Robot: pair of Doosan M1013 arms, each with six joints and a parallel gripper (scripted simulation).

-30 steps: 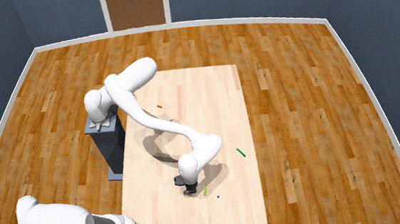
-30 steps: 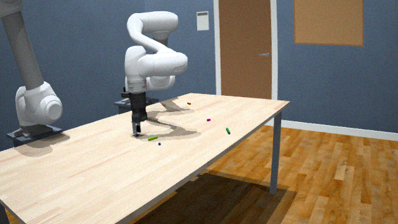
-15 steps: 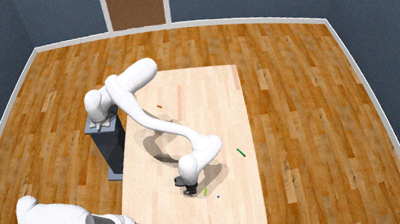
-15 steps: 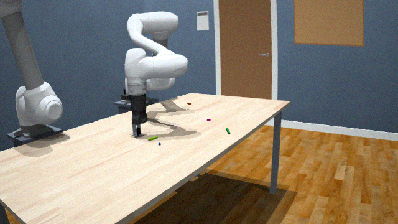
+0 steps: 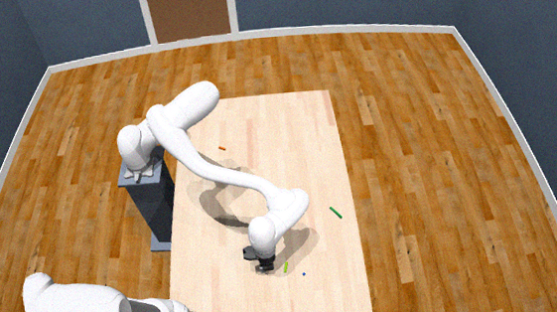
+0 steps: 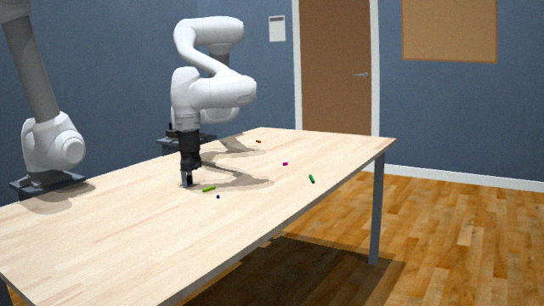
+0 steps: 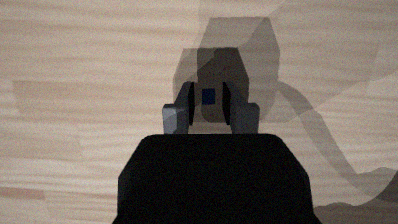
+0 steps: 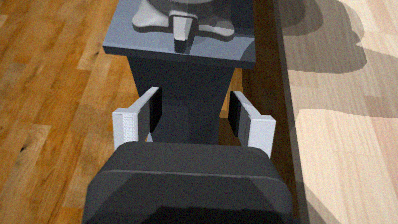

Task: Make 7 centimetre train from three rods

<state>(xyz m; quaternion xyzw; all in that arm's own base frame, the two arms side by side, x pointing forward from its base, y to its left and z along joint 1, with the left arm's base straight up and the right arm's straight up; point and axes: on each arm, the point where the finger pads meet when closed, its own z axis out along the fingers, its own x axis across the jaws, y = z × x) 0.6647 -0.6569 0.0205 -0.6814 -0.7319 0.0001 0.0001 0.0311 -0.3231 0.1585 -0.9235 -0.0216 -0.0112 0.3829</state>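
Observation:
The lime rod lies 100 mm ahead of my left hand and 20 mm below it. From my left hand the other things lie so: orange rod: 150 mm behind, 730 mm to the left, 20 mm below; magenta rod: 190 mm ahead, 390 mm to the left, 20 mm below; green rod: 370 mm ahead, 250 mm to the left, 20 mm below.

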